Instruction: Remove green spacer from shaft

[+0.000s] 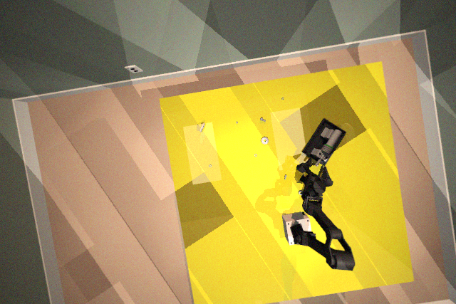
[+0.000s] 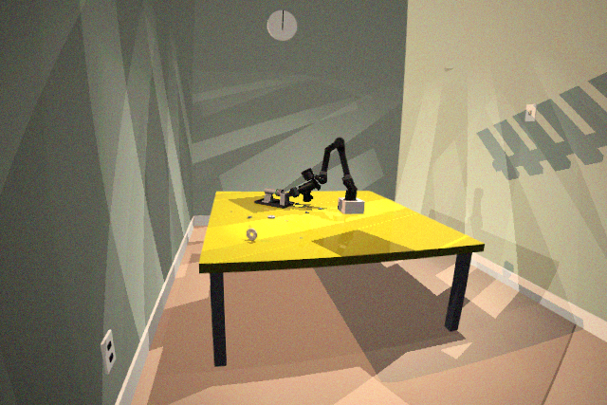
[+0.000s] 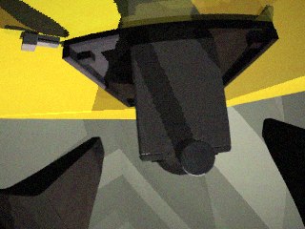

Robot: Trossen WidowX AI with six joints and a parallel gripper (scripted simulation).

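Now: the grey shaft 4 cm ahead of my gripper tip, 5 cm to the right of it and 1 cm above it. Also, from my gripper tip: green spacer 6 cm ahead, 8 cm to the right, 1 cm above.
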